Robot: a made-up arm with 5 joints.
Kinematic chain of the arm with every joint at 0, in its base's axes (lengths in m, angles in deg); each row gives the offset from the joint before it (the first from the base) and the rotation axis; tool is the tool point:
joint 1: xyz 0 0 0.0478 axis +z
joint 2: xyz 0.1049 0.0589 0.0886 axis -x
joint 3: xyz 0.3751 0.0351 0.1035 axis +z
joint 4: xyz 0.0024 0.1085 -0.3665 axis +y
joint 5: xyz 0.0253 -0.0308 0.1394 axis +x
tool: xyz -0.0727 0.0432 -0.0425
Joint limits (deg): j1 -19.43..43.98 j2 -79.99..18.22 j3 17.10..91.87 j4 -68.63..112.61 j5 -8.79..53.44
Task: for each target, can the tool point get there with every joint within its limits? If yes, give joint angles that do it. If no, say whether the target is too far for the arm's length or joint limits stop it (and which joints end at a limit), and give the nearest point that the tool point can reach.
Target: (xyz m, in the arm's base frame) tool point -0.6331 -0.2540 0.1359
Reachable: no: joint limits stop it (at a limit: joint 1, joint 2, joint 5) | nearest point -0.0190 0.4144 0.1273 | short by 0.908 m
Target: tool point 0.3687 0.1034 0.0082
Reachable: yes | joints -7.70 -8.70 66.79 13.86 19.90
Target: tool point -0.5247 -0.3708 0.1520
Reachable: no: joint limits stop it (at a limit: joint 1, joint 2, joint 5) | nearest point 0.2619 -0.1938 -0.0695 | short by 0.836 m
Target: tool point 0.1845 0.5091 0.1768
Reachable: yes | joints 28.10 -54.23 68.01 93.01 34.22
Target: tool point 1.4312 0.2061 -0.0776
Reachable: no: too far | nearest point 0.6861 0.1698 0.0211 | short by 0.753 m
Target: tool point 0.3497 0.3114 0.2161
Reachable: yes | joints 4.28 -68.24 76.85 70.44 20.56
